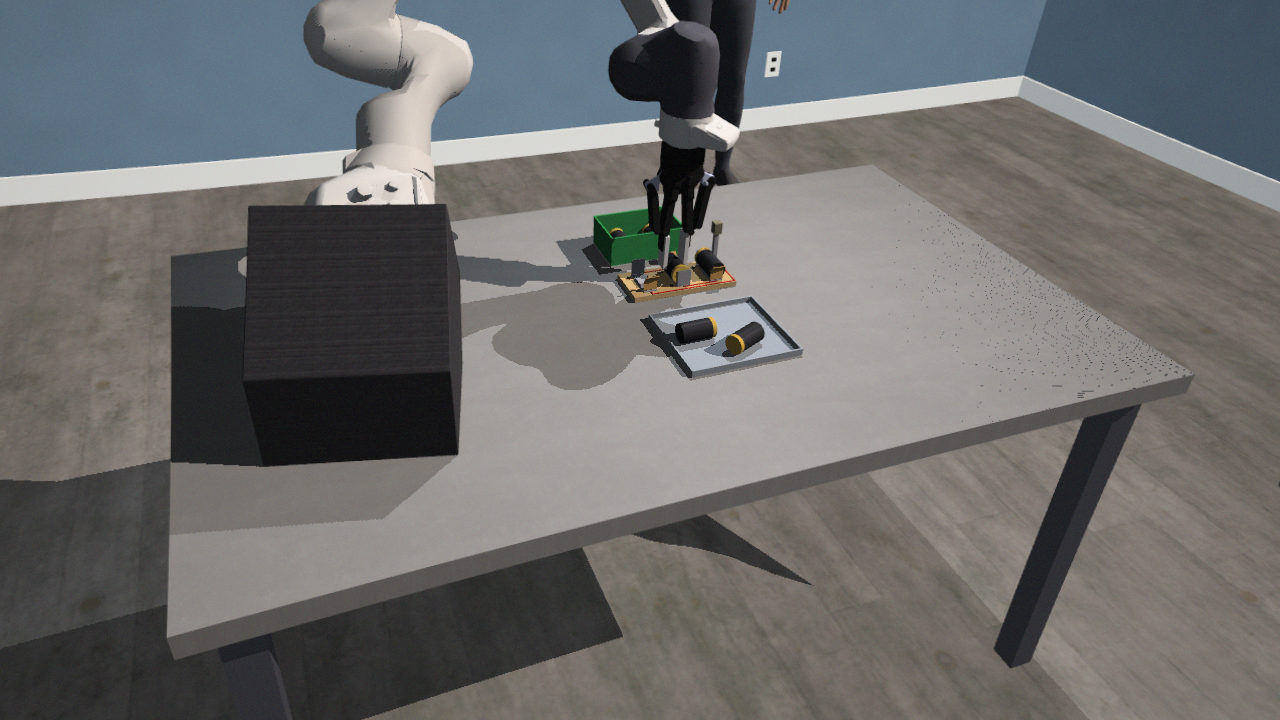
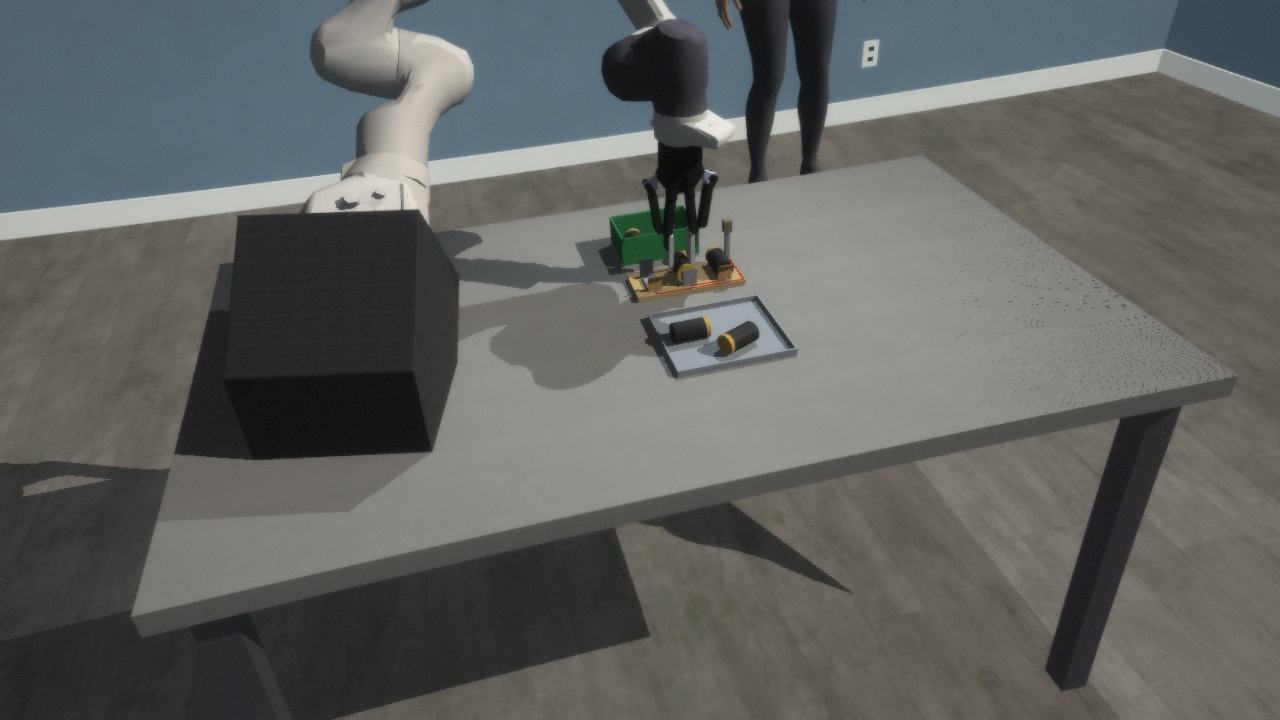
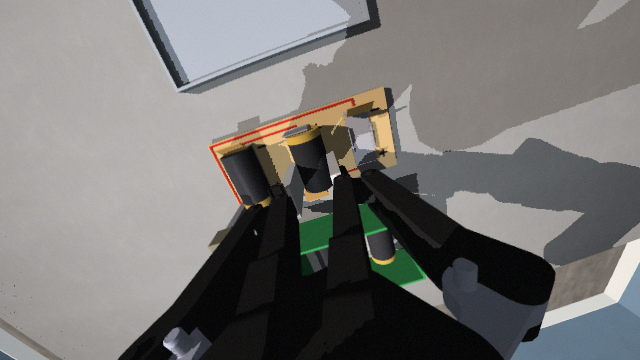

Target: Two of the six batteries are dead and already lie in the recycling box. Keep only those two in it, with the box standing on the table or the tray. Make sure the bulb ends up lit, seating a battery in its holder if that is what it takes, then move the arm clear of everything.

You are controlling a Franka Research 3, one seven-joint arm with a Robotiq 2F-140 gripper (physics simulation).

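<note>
My gripper (image 1: 674, 258) (image 2: 681, 258) (image 3: 314, 169) is shut on a black battery with a gold end (image 1: 675, 267) (image 2: 682, 267) (image 3: 310, 156), low in the holder board's middle bay; full seating is unclear. Another battery (image 1: 708, 262) (image 2: 718, 259) (image 3: 245, 175) lies in an end bay of the wooden board (image 1: 698, 288) (image 3: 380, 98); the opposite bay (image 3: 363, 140) is empty. The green box (image 1: 631, 248) (image 2: 637, 250) stands behind, with batteries partly hidden inside. Two batteries (image 1: 695, 330) (image 1: 744, 338) (image 2: 690, 329) (image 2: 739, 337) lie on the tray (image 1: 747, 366) (image 2: 733, 364). I cannot identify a lit bulb.
A thin post with a small tan block (image 1: 716, 227) (image 2: 726, 224) (image 3: 218, 239) rises beside the board, close to the gripper. A large dark block (image 1: 349, 295) (image 2: 322, 295) stands on the table's left part. A person (image 2: 787, 80) stands behind the table.
</note>
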